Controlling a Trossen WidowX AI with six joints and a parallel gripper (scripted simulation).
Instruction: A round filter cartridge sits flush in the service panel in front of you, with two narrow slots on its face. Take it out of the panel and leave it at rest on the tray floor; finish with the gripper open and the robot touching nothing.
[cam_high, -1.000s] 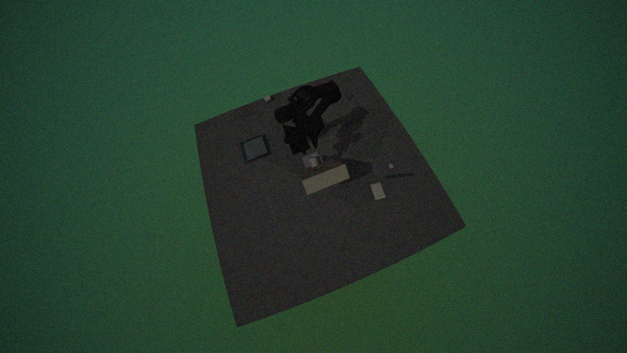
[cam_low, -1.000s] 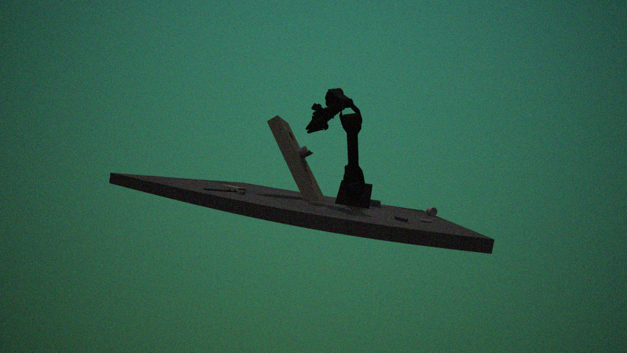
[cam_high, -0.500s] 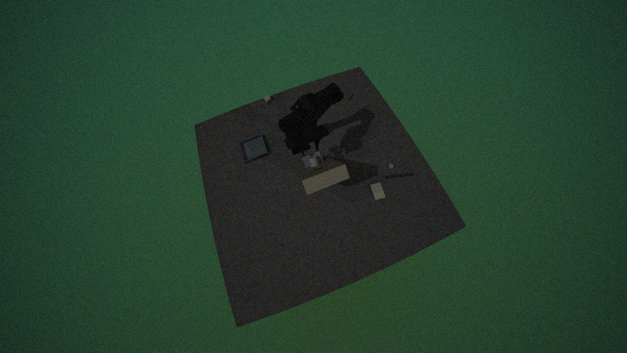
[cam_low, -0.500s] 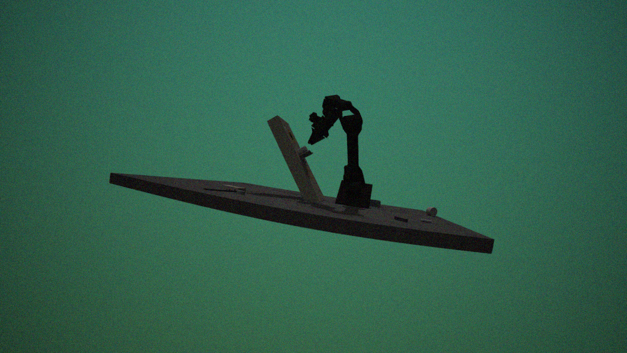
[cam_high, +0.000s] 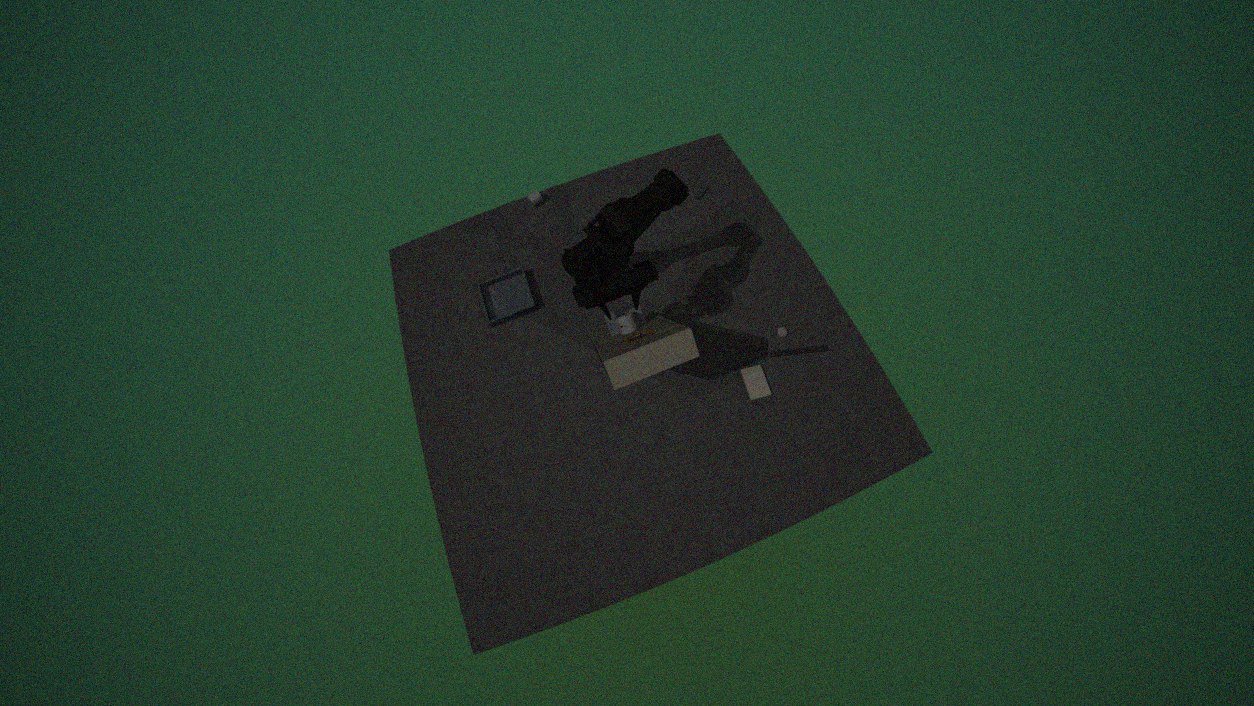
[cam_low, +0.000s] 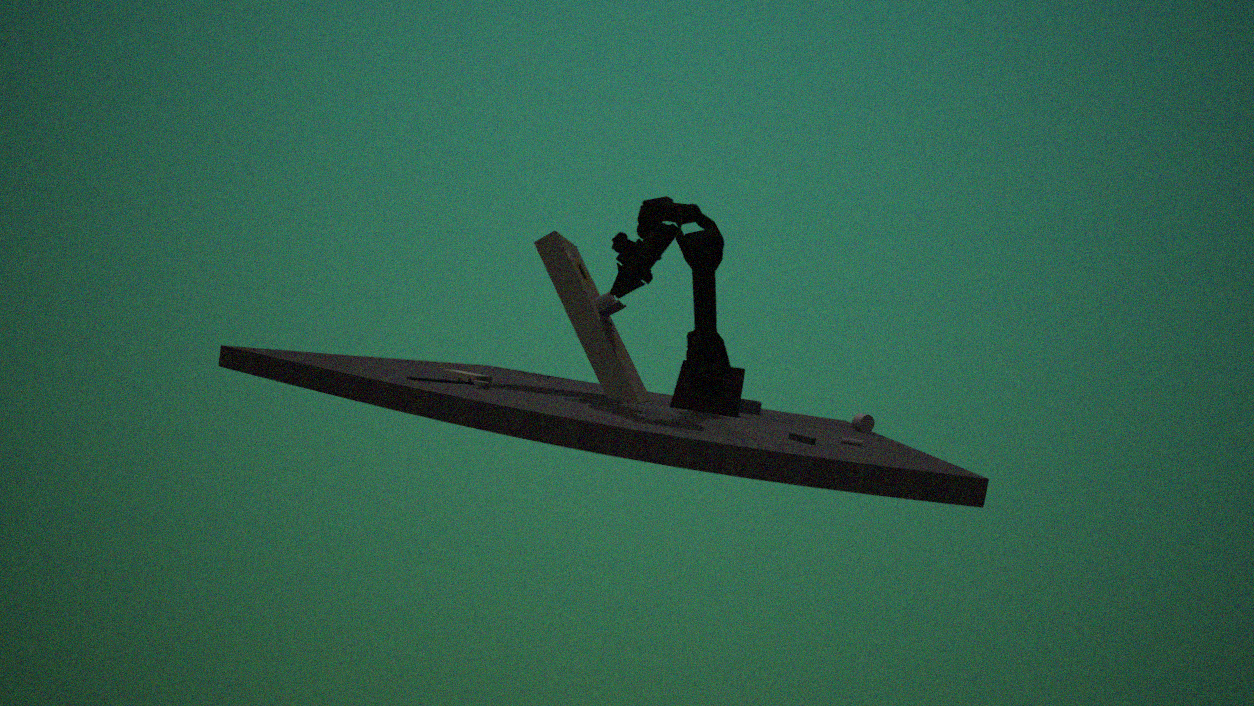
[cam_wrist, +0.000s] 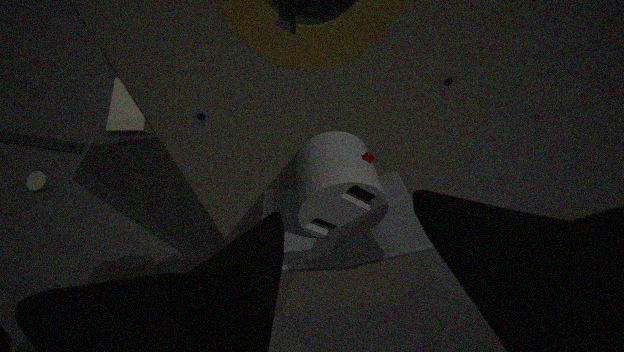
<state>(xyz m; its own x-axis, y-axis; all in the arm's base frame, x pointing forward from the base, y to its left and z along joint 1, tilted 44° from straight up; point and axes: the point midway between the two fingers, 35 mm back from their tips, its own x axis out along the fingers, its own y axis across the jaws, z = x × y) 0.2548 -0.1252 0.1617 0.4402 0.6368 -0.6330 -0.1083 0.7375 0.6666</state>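
Right now my gripper tip is 20 mm above the round white filter cartridge and 10 mm short of it. Round my gripper tip: blue-grey tray: 310 mm to the right, 290 mm behind, 230 mm below.
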